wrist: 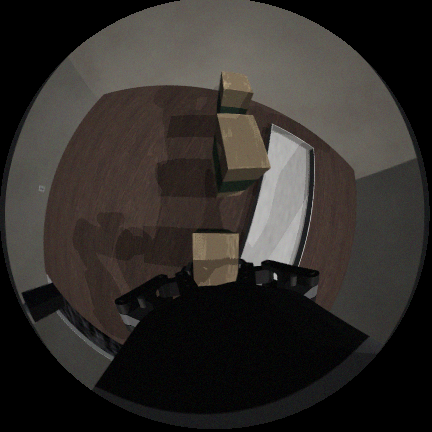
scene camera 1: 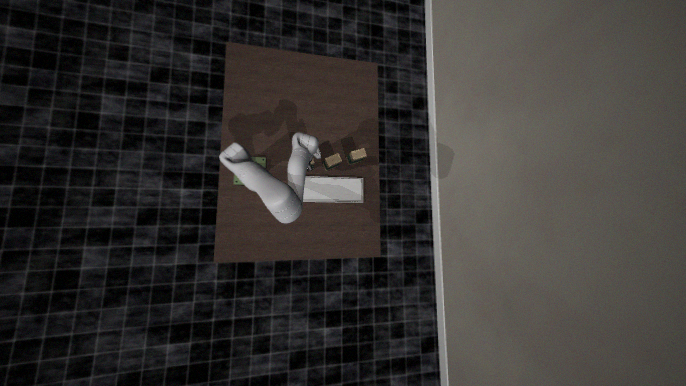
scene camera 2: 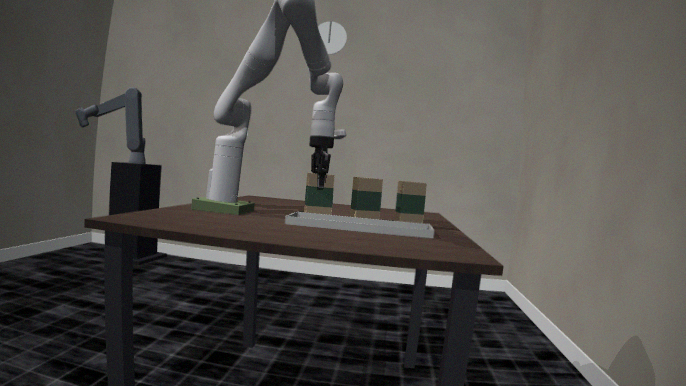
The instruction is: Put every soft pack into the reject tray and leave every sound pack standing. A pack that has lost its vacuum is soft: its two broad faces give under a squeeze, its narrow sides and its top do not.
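Seen in the pictures: gripper, fingertip midpoint: [wrist: 213, 266] [scene camera 2: 318, 187]; arm's base, origin of the base link: [scene camera 2: 222, 200].
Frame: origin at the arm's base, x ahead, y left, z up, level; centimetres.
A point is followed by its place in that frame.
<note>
Three tan packs with green bands stand upright in a row. The left pack [scene camera 1: 312, 161] @[x 33.5, y 5.9, z 11.0 cm] [scene camera 2: 312, 201] @[x 28.9, y 2.4, z 2.4 cm] [wrist: 215, 246] @[x 32.7, y 6.8, z 10.9 cm] is nearest the robot base. The middle pack [scene camera 1: 333, 160] @[x 44.7, y 7.7, z 10.9 cm] [scene camera 2: 367, 201] @[x 45.4, y 5.8, z 3.8 cm] [wrist: 243, 142] @[x 43.9, y 7.8, z 10.9 cm] and the right pack [scene camera 1: 358, 154] @[x 58.3, y 12.6, z 11.0 cm] [scene camera 2: 411, 204] @[x 58.9, y 10.5, z 3.8 cm] [wrist: 236, 90] @[x 54.6, y 11.7, z 10.8 cm] stand farther along. My gripper [scene camera 2: 320, 187] @[x 29.7, y 5.6, z 6.8 cm] [wrist: 213, 266] @[x 29.7, y 5.6, z 6.8 cm] points down at the left pack, with its fingers partly open on two opposite sides of the pack's upper part and not gripping it. The arm hides most of this pack in scene camera 1. The white reject tray [scene camera 1: 345, 191] @[x 55.0, y -6.8, z -2.8 cm] [scene camera 2: 360, 227] @[x 46.4, y -14.1, z -2.0 cm] [wrist: 281, 200] @[x 45.3, y -5.8, z -2.9 cm] holds no pack.
The tray lies alongside the row on the brown table [scene camera 1: 300, 235] @[x 30.5, y -34.2, z -3.1 cm] [scene camera 2: 280, 237] @[x 32.1, y -38.3, z -3.2 cm] [wrist: 125, 150] @[x 43.5, y 34.7, z -3.2 cm]. My arm's green base plate [scene camera 1: 259, 162] @[x 4.9, y 4.9, z -0.3 cm] [scene camera 2: 215, 205] @[x 1.3, y -8.0, z -1.0 cm] is at the left. The arm reaches over the tray's left end in scene camera 1. A grey arm [scene camera 2: 134, 120] stands on a black pedestal [scene camera 2: 135, 187] behind the table.
</note>
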